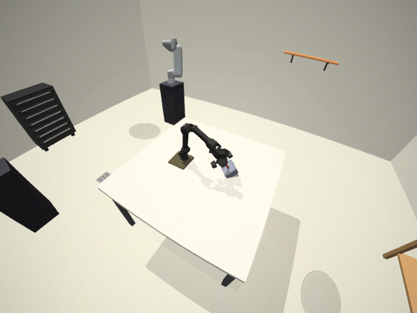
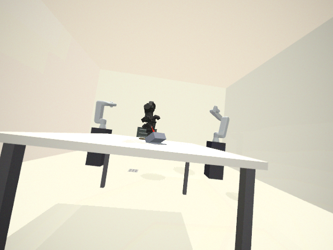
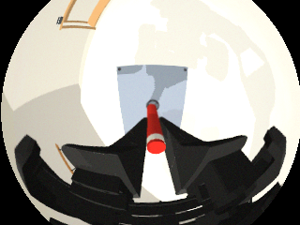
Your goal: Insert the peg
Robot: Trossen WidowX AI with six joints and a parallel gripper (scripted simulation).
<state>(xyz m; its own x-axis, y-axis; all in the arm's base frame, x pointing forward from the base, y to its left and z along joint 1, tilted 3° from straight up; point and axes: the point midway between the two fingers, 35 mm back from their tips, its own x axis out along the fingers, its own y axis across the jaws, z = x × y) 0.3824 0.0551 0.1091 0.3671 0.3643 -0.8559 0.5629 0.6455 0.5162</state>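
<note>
My gripper tip is now 3 cm short of the sloped panel, 3 cm to the right of it and 7 cm above it. From my gripper tip the other things lie so: red peg (1 cm behind, 1 cm to the right, 1 cm above).
</note>
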